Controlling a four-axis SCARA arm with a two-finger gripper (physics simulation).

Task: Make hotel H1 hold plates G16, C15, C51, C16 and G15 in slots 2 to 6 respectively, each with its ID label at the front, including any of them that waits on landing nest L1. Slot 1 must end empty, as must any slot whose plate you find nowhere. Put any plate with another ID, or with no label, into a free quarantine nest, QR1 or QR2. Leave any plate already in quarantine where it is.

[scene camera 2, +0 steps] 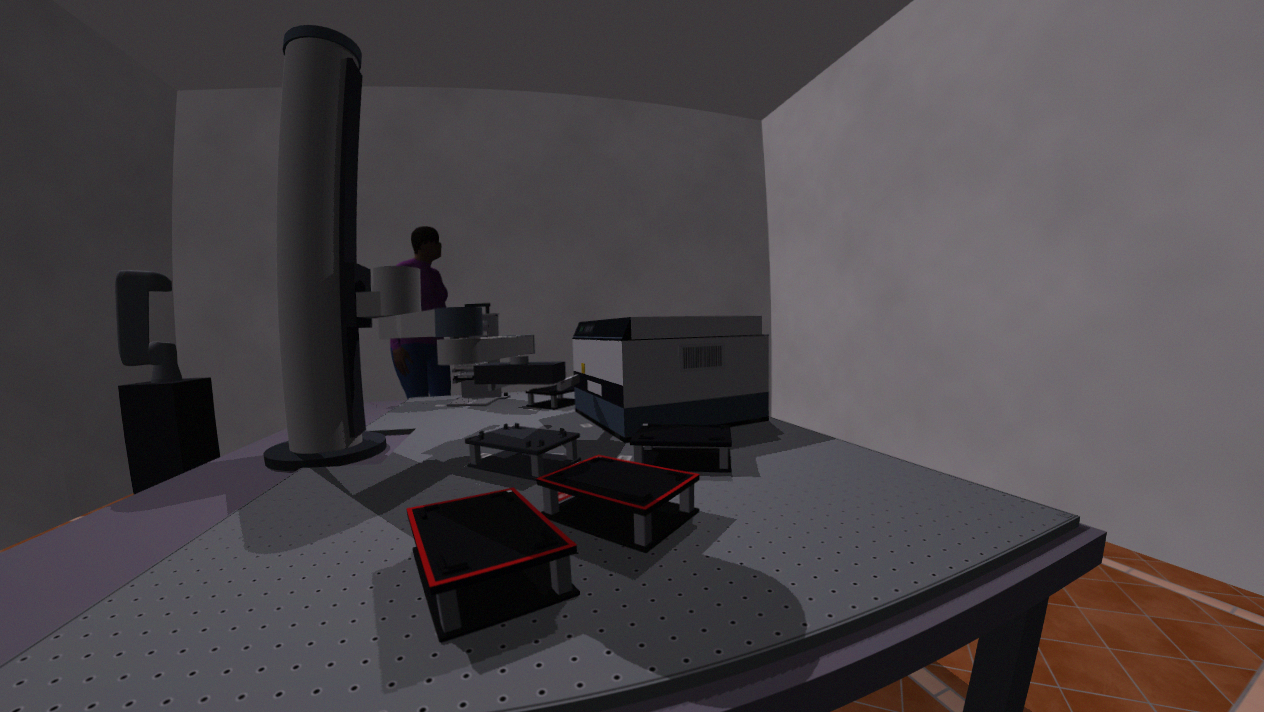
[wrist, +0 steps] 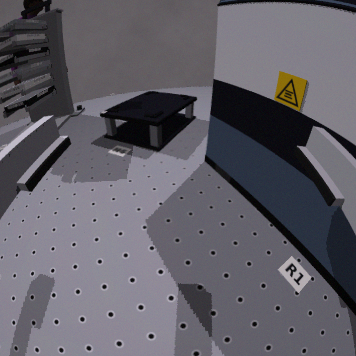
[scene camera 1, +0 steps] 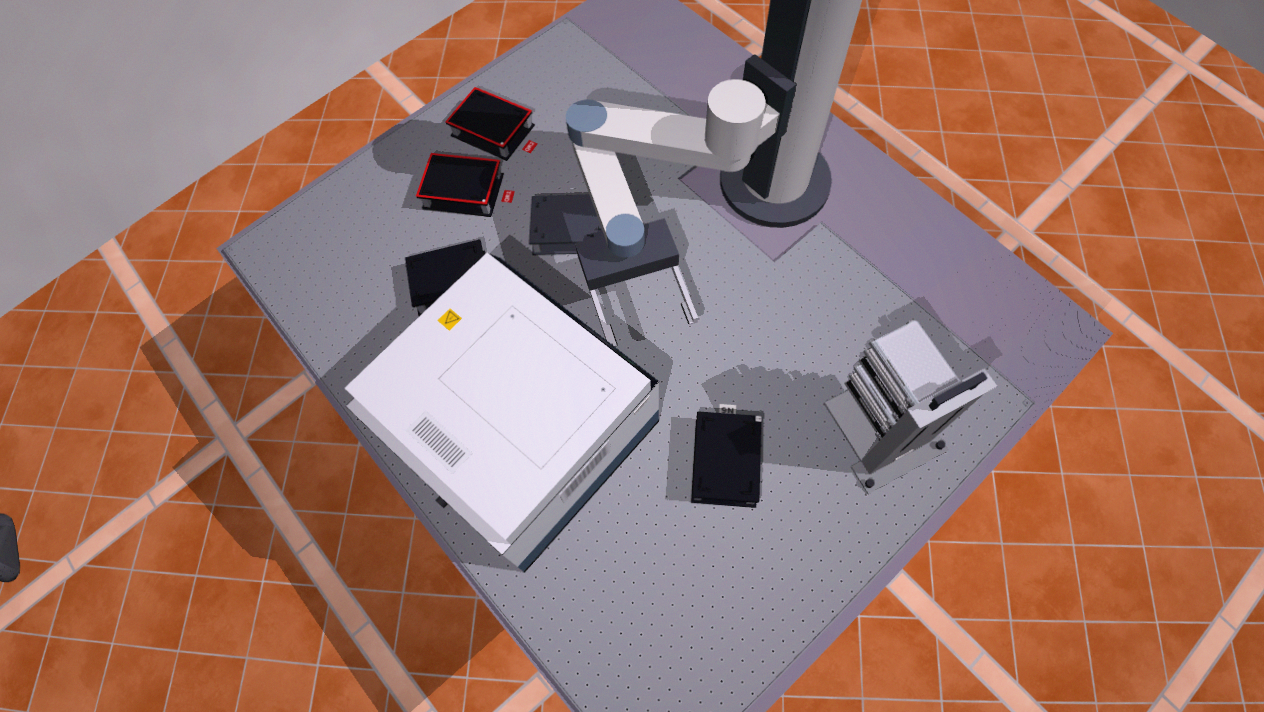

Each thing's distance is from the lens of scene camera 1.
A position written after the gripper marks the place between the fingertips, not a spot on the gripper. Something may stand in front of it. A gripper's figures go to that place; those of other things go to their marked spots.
gripper (scene camera 1: 653,333): 1.39 m
landing nest L1 (scene camera 1: 440,269): 1.59 m
hotel H1 (scene camera 1: 888,449): 1.33 m
quarantine nest QR2 (scene camera 1: 488,116): 1.81 m
The marked spots on the hotel H1 and the landing nest L1 are 0.95 m apart.
